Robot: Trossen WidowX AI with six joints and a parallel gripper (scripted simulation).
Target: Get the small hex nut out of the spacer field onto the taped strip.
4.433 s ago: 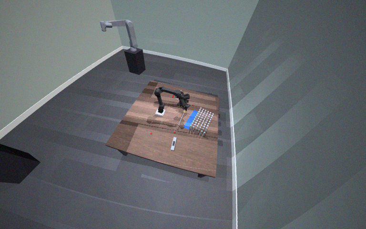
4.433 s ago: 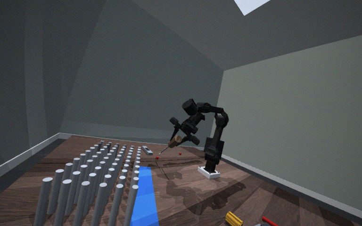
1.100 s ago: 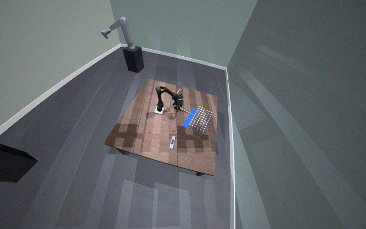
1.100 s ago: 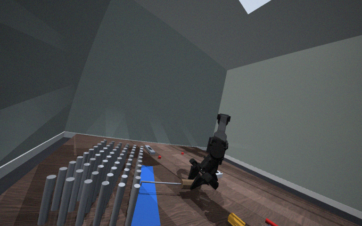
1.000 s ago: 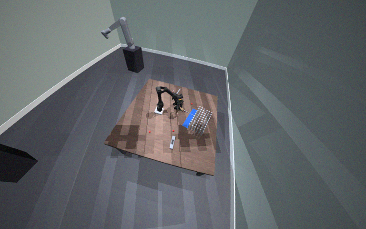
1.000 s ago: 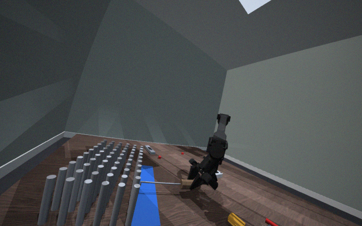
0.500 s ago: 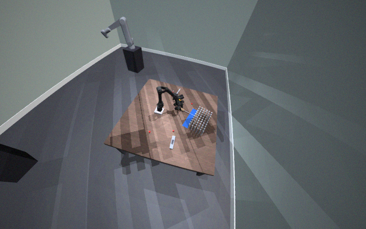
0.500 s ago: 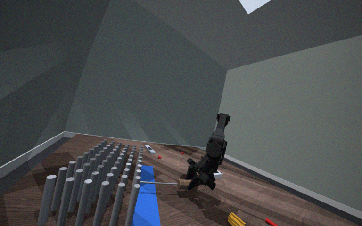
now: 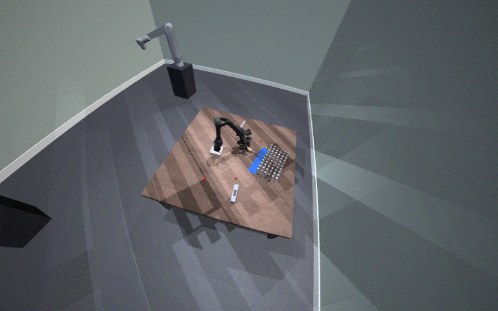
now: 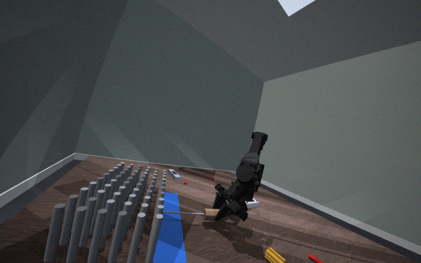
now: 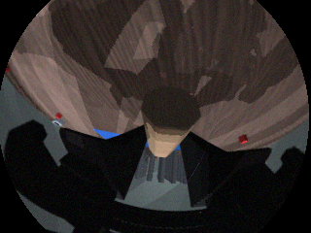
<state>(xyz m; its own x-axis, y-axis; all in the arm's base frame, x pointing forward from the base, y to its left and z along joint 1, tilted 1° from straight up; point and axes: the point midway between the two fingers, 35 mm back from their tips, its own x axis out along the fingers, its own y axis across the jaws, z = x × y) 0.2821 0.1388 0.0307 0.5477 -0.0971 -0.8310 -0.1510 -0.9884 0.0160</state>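
My gripper tip is 150 mm short of the blue taped strip, 60 mm to the left of it and 30 mm above it. The rest, counted from my gripper tip: red tool 280 mm behind, 310 mm to the left, 20 mm below; then grey flat bar 50 mm ahead, 500 mm to the right, 10 mm below; then yellow object 110 mm behind, 200 mm to the left, 10 mm below.
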